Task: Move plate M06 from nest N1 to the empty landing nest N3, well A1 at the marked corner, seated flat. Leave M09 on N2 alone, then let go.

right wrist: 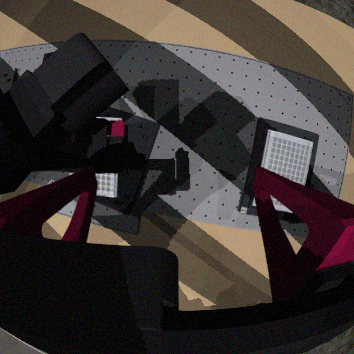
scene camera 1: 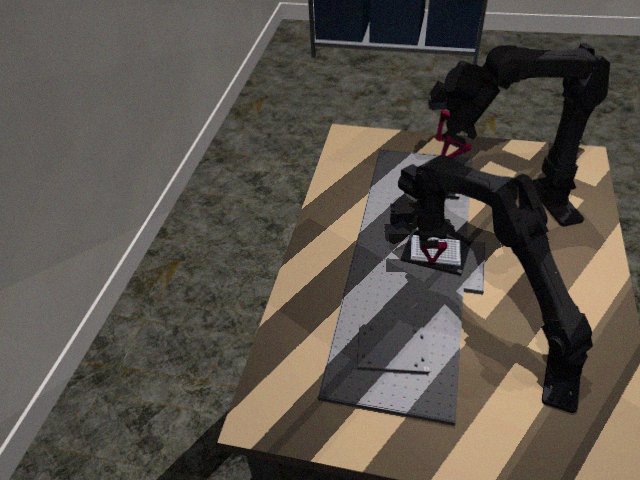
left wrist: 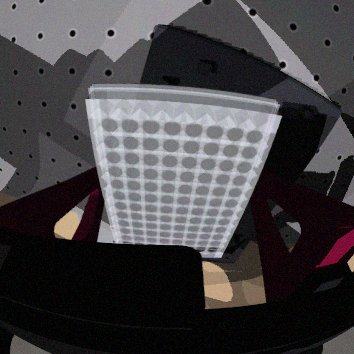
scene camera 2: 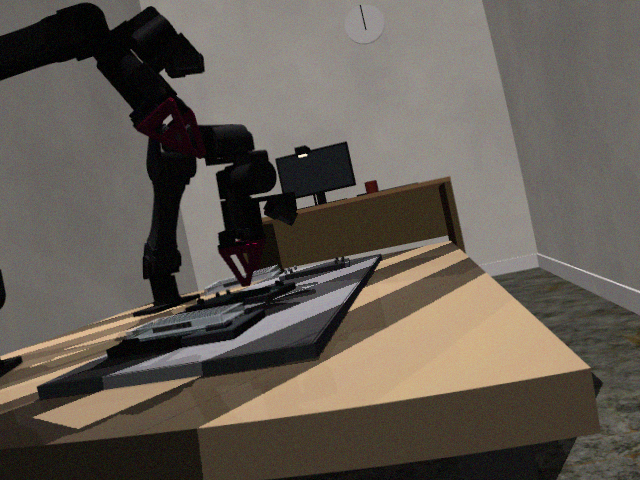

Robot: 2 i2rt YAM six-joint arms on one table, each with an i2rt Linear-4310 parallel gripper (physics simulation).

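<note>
Plate M06 (scene camera 1: 449,252) (left wrist: 182,168) (right wrist: 106,185) is a white well plate. My left gripper (scene camera 1: 433,249) (scene camera 2: 243,271) (left wrist: 176,173) is shut on its long sides and holds it over the black nest N1 (scene camera 1: 471,252) (left wrist: 211,63); I cannot tell whether it touches the nest. Plate M09 (right wrist: 288,156) (scene camera 2: 194,318) sits on the black nest N2 (right wrist: 256,165) (scene camera 2: 218,333). The empty landing nest N3 (scene camera 1: 390,352) (scene camera 2: 318,267) is a flat grey plate with small pins. My right gripper (scene camera 1: 453,140) (scene camera 2: 170,129) (right wrist: 174,175) is open and empty, raised high beyond the board's end.
All nests stand on a grey perforated breadboard (scene camera 1: 385,395) (scene camera 2: 294,329) on the wooden table (scene camera 1: 294,390). The left arm hides N2 in scene camera 1. A desk with a monitor (scene camera 2: 313,171) stands behind, and a dark cabinet (scene camera 1: 394,21) on the floor.
</note>
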